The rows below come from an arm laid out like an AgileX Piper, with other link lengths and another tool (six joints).
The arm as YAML. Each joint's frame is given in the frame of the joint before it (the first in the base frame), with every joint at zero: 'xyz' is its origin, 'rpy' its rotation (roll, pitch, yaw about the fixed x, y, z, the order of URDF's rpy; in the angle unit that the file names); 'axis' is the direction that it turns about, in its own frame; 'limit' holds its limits. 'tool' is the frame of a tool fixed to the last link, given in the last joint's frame.
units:
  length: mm
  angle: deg
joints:
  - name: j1
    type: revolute
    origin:
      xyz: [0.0, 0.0, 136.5]
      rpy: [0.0, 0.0, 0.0]
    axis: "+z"
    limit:
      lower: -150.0
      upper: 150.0
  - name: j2
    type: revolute
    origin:
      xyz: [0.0, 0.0, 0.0]
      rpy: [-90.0, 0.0, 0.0]
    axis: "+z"
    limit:
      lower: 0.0
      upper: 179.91
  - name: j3
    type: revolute
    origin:
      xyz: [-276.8, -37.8, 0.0]
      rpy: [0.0, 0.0, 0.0]
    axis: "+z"
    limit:
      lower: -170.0
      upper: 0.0
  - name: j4
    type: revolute
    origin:
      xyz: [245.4, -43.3, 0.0]
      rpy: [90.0, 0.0, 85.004]
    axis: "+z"
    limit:
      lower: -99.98
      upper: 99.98
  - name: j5
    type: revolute
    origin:
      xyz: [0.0, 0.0, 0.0]
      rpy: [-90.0, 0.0, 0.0]
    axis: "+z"
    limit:
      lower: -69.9
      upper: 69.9
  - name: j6
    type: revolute
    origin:
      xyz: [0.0, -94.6, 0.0]
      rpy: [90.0, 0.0, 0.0]
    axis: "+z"
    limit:
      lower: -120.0
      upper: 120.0
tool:
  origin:
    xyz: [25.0, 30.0, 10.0]
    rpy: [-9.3, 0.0, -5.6]
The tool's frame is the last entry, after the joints.
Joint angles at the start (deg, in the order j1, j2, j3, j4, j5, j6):
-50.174, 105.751, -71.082, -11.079, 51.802, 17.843
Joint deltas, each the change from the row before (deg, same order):
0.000, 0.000, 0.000, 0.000, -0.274, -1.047
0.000, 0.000, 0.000, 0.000, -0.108, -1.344
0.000, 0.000, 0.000, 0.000, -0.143, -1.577
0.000, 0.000, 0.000, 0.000, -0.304, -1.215
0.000, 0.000, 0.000, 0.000, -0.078, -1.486
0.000, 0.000, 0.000, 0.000, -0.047, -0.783
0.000, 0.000, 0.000, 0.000, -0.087, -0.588
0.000, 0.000, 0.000, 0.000, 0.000, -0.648
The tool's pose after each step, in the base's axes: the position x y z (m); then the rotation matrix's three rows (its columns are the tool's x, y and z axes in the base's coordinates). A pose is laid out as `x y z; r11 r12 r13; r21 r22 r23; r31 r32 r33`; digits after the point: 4 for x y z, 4 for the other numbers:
0.2290 -0.2469 0.1784; -0.5728 0.8109 0.1197; 0.8013 0.5847 -0.1266; -0.1726 0.0234 -0.9847
0.2283 -0.2468 0.1784; -0.5919 0.7972 0.1188; 0.7876 0.6034 -0.1248; -0.1712 0.0197 -0.9850
0.2275 -0.2466 0.1783; -0.6139 0.7805 0.1179; 0.7709 0.6249 -0.1230; -0.1697 0.0154 -0.9854
0.2271 -0.2468 0.1783; -0.6305 0.7669 0.1195; 0.7569 0.6416 -0.1239; -0.1717 0.0124 -0.9851
0.2262 -0.2466 0.1782; -0.6505 0.7503 0.1178; 0.7405 0.6610 -0.1216; -0.1692 0.0081 -0.9856
0.2257 -0.2465 0.1782; -0.6608 0.7414 0.1170; 0.7316 0.6710 -0.1206; -0.1679 0.0059 -0.9858
0.2255 -0.2466 0.1781; -0.6685 0.7345 0.1169; 0.7246 0.6786 -0.1204; -0.1678 0.0043 -0.9858
0.2250 -0.2465 0.1781; -0.6768 0.7270 0.1157; 0.7172 0.6866 -0.1190; -0.1660 0.0024 -0.9861

